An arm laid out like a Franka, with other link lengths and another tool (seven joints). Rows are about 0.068 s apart.
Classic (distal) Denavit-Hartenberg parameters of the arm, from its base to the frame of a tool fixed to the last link. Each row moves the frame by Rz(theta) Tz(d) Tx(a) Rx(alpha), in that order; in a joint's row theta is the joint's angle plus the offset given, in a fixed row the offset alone. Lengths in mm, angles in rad.
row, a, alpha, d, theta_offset
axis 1, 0, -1.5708, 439.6, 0
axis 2, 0, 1.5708, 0, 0
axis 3, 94.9, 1.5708, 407.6, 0
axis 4, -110.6, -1.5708, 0, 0
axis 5, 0, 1.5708, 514.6, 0
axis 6, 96.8, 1.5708, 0, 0
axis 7, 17.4, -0.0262, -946.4, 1.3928
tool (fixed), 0, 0, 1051.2, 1.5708
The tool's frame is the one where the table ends.
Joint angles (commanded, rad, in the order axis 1, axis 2, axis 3, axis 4, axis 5, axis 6, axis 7), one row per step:
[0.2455, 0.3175, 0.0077, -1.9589, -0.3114, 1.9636, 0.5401]
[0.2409, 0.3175, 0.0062, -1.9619, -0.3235, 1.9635, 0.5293]
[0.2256, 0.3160, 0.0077, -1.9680, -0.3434, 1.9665, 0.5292]
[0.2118, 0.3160, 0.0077, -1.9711, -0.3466, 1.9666, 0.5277]
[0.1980, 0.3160, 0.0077, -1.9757, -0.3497, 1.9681, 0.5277]
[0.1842, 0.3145, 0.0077, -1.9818, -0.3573, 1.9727, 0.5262]
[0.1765, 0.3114, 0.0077, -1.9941, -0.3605, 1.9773, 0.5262]
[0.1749, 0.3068, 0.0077, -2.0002, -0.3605, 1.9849, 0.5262]
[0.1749, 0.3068, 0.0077, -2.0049, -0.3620, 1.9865, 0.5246]
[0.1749, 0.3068, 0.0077, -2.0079, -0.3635, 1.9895, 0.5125]
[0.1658, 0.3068, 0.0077, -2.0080, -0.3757, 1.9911, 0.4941]
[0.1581, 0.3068, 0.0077, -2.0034, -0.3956, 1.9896, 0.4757]
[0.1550, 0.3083, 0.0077, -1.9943, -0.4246, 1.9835, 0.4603]
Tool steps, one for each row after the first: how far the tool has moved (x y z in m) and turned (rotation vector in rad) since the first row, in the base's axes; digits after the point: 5 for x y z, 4 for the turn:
[0.00045, -0.00548, -0.00116, -0.0080, 0.0043, 0.0117]
[0.00124, -0.01669, -0.00260, -0.0220, 0.0028, 0.0116]
[0.00206, -0.02683, -0.00405, -0.0246, 0.0059, 0.0014]
[0.00231, -0.03694, -0.00621, -0.0272, 0.0087, -0.0100]
[0.00237, -0.04727, -0.00785, -0.0315, 0.0087, -0.0162]
[-0.00074, -0.05342, -0.01151, -0.0337, 0.0133, -0.0205]
[-0.00195, -0.05451, -0.01108, -0.0309, 0.0081, -0.0202]
[-0.00346, -0.05486, -0.01329, -0.0319, 0.0116, -0.0172]
[-0.00398, -0.05530, -0.01457, -0.0298, 0.0160, -0.0044]
[-0.00225, -0.06270, -0.01419, -0.0342, 0.0197, 0.0118]
[0.00099, -0.06944, -0.01138, -0.0449, 0.0207, 0.0336]
[0.00523, -0.07340, -0.00726, -0.0645, 0.0208, 0.0617]

